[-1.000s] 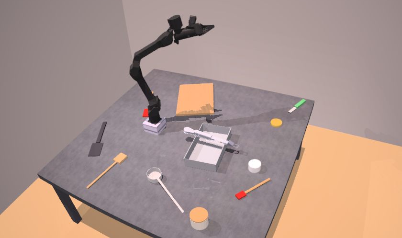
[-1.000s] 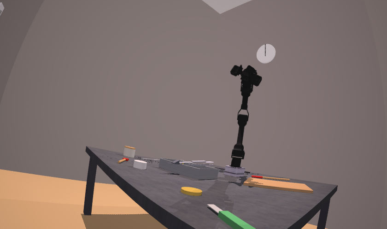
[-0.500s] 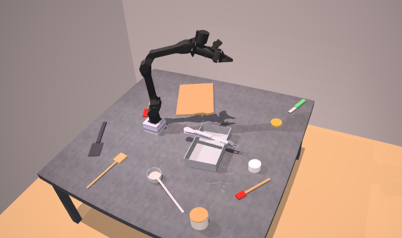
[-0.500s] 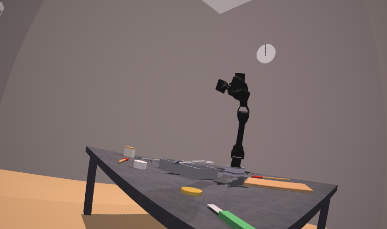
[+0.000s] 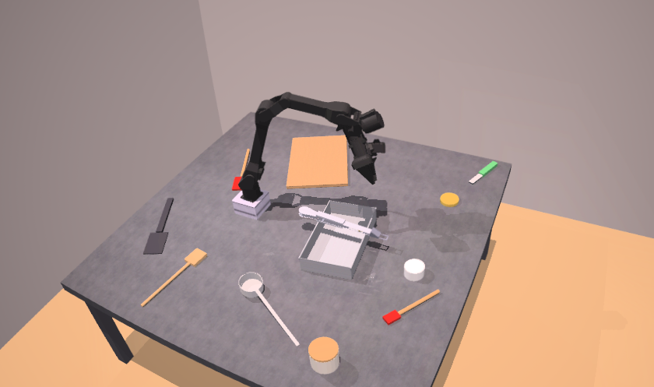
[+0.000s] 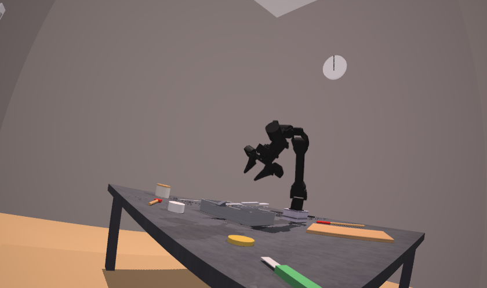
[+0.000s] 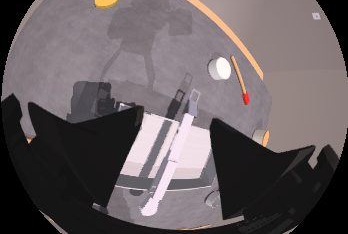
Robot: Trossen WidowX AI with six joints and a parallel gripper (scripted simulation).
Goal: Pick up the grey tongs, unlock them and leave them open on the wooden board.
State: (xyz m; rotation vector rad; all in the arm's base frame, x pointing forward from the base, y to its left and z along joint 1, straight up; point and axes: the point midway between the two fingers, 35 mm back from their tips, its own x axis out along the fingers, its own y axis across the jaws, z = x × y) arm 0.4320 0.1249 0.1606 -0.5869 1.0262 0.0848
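The roasting tin lies 6 cm behind my gripper tip, 13 cm to the right of it and 17 cm below it. Round my gripper tip: white puck (22 cm ahead, 15 cm to the right, 18 cm below); then yellow disc (18 cm ahead, 25 cm to the left, 18 cm below); then wooden board (40 cm behind, 26 cm to the left, 19 cm below).
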